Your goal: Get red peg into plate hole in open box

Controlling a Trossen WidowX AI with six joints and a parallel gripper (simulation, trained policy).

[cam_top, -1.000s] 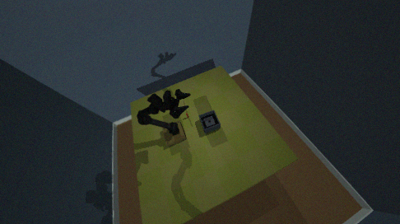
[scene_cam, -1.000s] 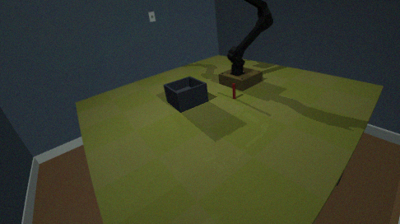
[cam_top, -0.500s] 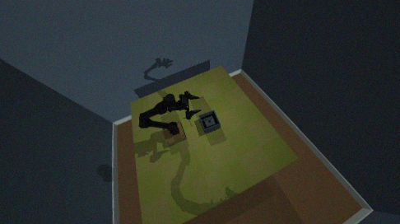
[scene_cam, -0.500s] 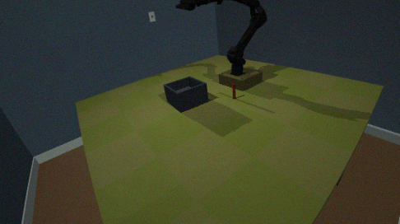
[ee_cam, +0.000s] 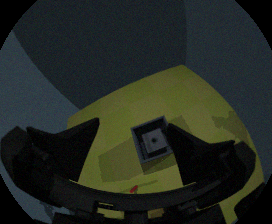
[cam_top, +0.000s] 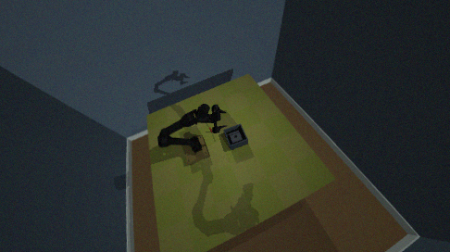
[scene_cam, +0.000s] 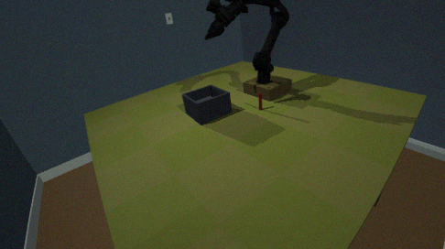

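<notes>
Right now my gripper tip is 15 cm past the red peg, 13 cm to the right of it and 30 cm above it. Also, from my gripper tip: dark blue box 4 cm ahead, 2 cm to the right, 31 cm below; then light grey plate 4 cm ahead, 2 cm to the right, 30 cm below.
</notes>
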